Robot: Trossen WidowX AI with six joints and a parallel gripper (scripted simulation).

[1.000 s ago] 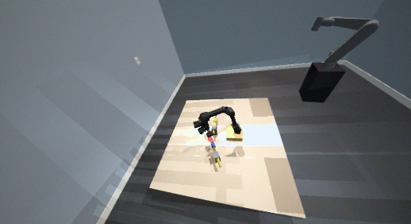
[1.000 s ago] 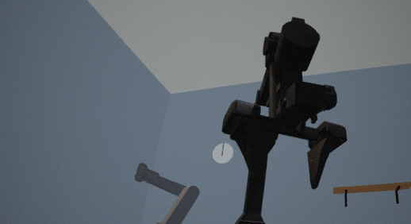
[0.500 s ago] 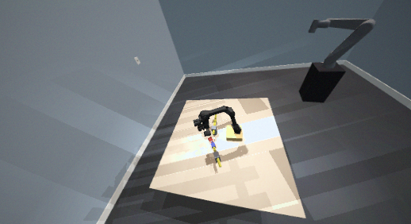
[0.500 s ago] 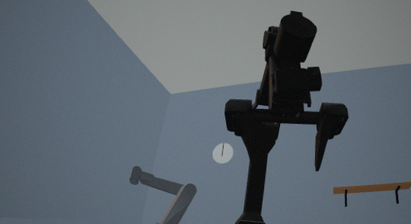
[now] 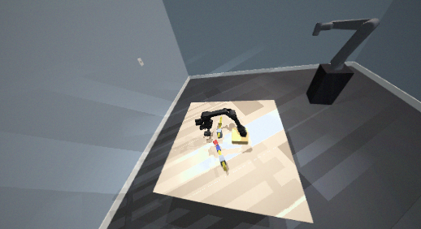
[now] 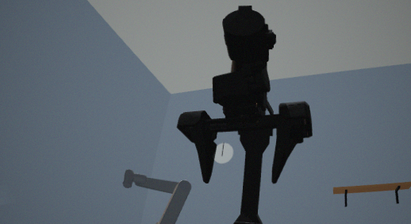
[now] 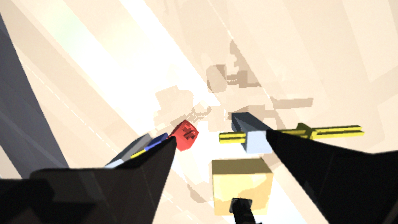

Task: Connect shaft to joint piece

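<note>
Now: gripper tip 100 mm above the red joint piece, 60 mm past it and 50 mm to the right of it.
</note>
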